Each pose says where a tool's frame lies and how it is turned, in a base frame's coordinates. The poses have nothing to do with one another.
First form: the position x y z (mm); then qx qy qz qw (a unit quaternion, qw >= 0).
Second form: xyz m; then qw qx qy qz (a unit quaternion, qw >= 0). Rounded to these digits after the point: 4 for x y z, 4 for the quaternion.
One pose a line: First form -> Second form
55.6 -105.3 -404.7 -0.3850 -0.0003 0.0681 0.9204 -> 0.0556 -0.1053 -0.4047 0.9204 -0.3850 -0.0003 0.0681
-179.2 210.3 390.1 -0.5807 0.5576 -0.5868 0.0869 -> -0.1792 0.2103 0.3901 0.0869 -0.5807 0.5576 -0.5868
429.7 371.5 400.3 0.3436 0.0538 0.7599 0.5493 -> 0.4297 0.3715 0.4003 0.5493 0.3436 0.0538 0.7599
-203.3 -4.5 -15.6 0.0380 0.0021 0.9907 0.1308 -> -0.2033 -0.0045 -0.0156 0.1308 0.0380 0.0021 0.9907
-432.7 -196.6 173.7 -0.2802 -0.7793 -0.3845 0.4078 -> -0.4327 -0.1966 0.1737 0.4078 -0.2802 -0.7793 -0.3845
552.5 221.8 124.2 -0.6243 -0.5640 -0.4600 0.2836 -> 0.5525 0.2218 0.1242 0.2836 -0.6243 -0.5640 -0.4600
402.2 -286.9 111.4 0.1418 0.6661 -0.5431 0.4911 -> 0.4022 -0.2869 0.1114 0.4911 0.1418 0.6661 -0.5431
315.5 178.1 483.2 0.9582 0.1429 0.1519 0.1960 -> 0.3155 0.1781 0.4832 0.1960 0.9582 0.1429 0.1519
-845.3 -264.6 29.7 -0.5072 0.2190 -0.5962 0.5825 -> -0.8453 -0.2646 0.0297 0.5825 -0.5072 0.2190 -0.5962
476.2 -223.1 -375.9 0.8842 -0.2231 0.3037 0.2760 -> 0.4762 -0.2231 -0.3759 0.2760 0.8842 -0.2231 0.3037
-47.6 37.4 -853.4 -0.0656 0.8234 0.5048 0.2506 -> -0.0476 0.0374 -0.8534 0.2506 -0.0656 0.8234 0.5048
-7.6 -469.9 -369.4 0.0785 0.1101 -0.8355 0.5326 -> -0.0076 -0.4699 -0.3694 0.5326 0.0785 0.1101 -0.8355
